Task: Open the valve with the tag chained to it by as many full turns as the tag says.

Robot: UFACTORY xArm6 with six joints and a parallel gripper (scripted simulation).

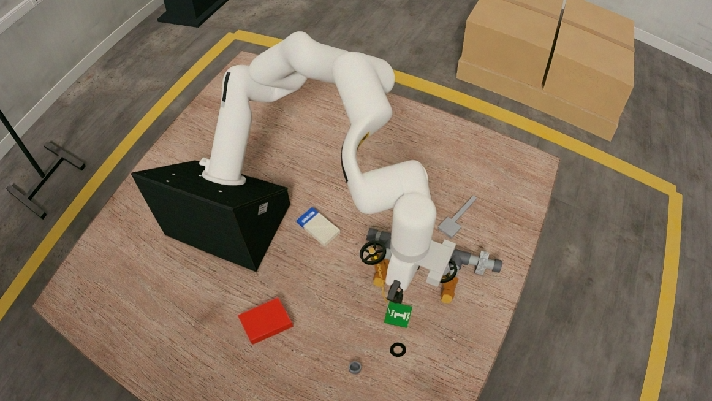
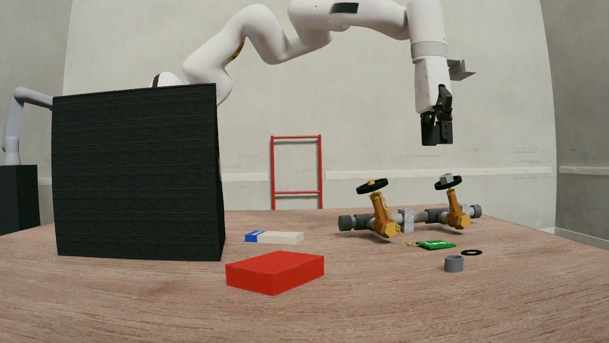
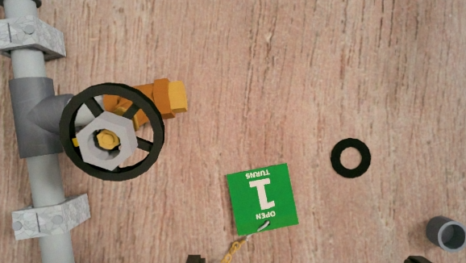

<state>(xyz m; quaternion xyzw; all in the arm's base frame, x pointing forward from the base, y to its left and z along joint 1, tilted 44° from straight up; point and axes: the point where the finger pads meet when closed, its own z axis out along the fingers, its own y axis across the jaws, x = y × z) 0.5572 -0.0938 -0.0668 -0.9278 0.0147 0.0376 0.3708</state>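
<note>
Now: the grey cap 100 mm to the left of my hand, 80 mm below it and 70 mm ahead of it. The rest, counted from my hand: blue box 300 mm behind, 190 mm below, 160 mm to the left; red block 300 mm behind, 180 mm below, 160 mm to the right; green tag 200 mm below, 10 mm behind.
</note>
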